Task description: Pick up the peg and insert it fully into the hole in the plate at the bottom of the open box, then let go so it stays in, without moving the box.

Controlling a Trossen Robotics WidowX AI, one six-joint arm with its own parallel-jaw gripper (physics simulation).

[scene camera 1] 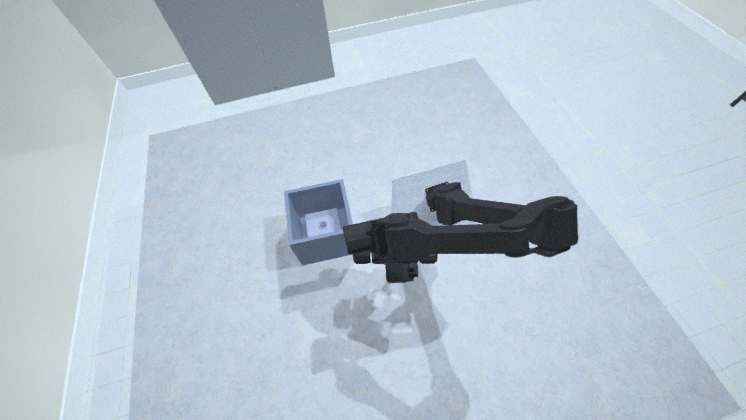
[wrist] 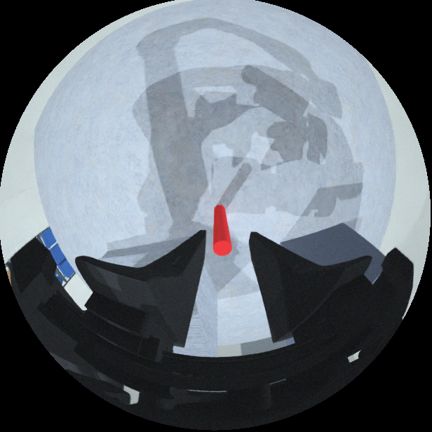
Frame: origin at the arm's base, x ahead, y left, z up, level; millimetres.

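Seen in the pictures: arm's base, origin of the base link: (scene camera 1: 439,196).
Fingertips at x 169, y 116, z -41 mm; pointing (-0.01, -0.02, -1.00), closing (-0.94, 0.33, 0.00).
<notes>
Pixels of each thing's top centre, then the offset from my fingertips to it.
- blue-grey open box, middle of its top: (scene camera 1: 317,210) dx +143, dy -174, dz +62 mm
- pale plate, middle of its top: (scene camera 1: 322,224) dx +143, dy -174, dz -15 mm
The red peg (wrist: 221,230) stands upright on the table in the wrist view, in the gap between the fingertips, with clear space on both sides. It does not show in the scene view, where the arm covers that area. My gripper (wrist: 227,236) is partly open, with nothing gripped. Its fingertips are hidden under the arm in the scene view. The blue-grey open box (scene camera 1: 323,251) (wrist: 327,246) stands beside the gripper, at its left in the scene view and its right in the wrist view. The pale plate (scene camera 1: 312,226) with its dark hole (scene camera 1: 323,224) lies at the box's bottom.
The arm (scene camera 1: 464,240) reaches over from its base (scene camera 1: 444,200) at the right, and its end overlaps the box's right edge in the scene view. A grey textured rectangle (scene camera 1: 407,186) lies by the base. A tall grey block (scene camera 1: 261,46) stands at the back.
</notes>
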